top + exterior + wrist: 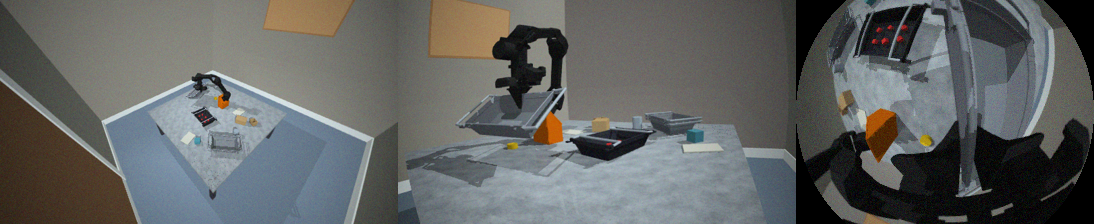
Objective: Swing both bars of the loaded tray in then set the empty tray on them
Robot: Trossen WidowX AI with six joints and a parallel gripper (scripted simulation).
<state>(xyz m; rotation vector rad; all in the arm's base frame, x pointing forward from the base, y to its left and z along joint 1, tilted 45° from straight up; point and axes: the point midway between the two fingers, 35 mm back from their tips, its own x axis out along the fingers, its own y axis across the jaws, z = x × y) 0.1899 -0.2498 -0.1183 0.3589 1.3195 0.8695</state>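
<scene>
Now: the grey tray 70 mm to the right of my gripper tip and 30 mm ahead of it. Round my gripper tip: box (720 mm to the left, 210 mm behind, 170 mm below); then yellow disc (220 mm behind, 170 mm below, 70 mm to the left); then teal cube (490 mm to the left, 450 mm ahead, 160 mm below).
</scene>
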